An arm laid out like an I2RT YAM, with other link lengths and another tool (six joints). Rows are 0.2 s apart.
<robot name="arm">
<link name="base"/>
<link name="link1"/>
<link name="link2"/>
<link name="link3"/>
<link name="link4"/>
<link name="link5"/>
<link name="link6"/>
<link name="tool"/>
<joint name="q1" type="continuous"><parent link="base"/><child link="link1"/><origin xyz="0 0 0.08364" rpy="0 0 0"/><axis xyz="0 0 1"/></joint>
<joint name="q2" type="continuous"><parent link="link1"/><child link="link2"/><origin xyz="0.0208 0.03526 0.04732" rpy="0 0 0"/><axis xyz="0 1 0"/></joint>
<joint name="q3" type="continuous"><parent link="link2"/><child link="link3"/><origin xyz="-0.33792 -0.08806 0" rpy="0 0 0"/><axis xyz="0 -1 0"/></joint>
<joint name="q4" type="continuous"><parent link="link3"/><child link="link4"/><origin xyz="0.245 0.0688 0.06" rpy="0 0 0"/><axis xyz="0 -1 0"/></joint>
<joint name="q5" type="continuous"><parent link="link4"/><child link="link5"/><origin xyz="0.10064 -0.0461 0.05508" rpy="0 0 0"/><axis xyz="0 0 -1"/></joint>
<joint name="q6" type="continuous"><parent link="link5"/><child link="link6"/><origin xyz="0.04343 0 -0.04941" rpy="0 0 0"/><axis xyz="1 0 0"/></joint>
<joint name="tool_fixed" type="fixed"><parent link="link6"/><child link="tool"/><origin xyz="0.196 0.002 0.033" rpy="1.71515 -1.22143 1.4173"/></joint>
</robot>
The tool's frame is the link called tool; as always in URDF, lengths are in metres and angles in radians. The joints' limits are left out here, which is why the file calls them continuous.
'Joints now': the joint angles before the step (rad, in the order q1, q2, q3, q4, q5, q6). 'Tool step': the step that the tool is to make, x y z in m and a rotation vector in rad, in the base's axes. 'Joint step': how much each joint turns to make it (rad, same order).
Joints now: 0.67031 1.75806 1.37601 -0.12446 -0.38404 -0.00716
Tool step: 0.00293 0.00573 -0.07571 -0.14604 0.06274 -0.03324
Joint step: 0.03799 0.08260 -0.00366 -0.06276 0.09936 -0.02306
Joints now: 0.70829 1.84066 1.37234 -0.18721 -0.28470 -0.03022
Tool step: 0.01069 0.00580 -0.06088 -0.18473 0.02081 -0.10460
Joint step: 0.07443 0.10359 0.07994 -0.11273 0.21443 0.02755
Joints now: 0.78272 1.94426 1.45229 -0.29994 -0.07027 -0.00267
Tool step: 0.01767 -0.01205 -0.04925 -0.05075 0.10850 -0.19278
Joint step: 0.01649 0.09860 0.06859 -0.07981 0.10778 0.18408
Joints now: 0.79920 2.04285 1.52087 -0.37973 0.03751 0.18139
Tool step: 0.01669 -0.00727 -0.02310 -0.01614 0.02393 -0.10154
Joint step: -0.00140 0.06030 0.03490 -0.00835 0.05614 0.08332
